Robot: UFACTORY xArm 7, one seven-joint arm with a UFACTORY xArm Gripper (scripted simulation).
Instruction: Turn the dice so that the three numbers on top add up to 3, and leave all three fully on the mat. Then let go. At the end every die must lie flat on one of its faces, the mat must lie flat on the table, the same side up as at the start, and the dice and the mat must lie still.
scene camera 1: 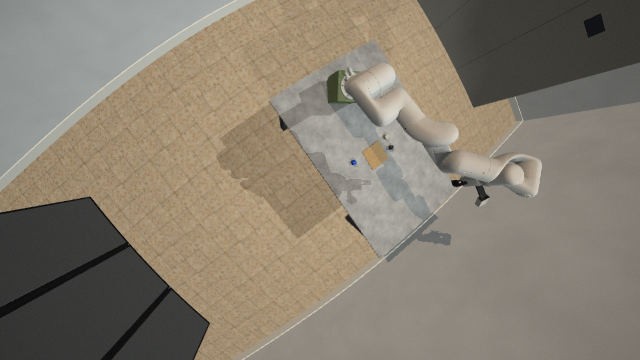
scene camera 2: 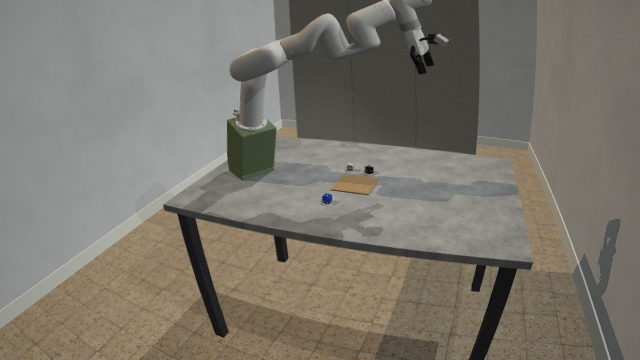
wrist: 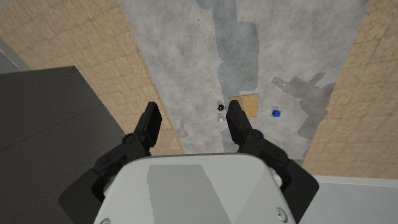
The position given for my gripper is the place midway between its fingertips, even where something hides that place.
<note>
In view: my gripper (scene camera 2: 426,69).
My gripper shows as well in the wrist view (wrist: 194,109).
</note>
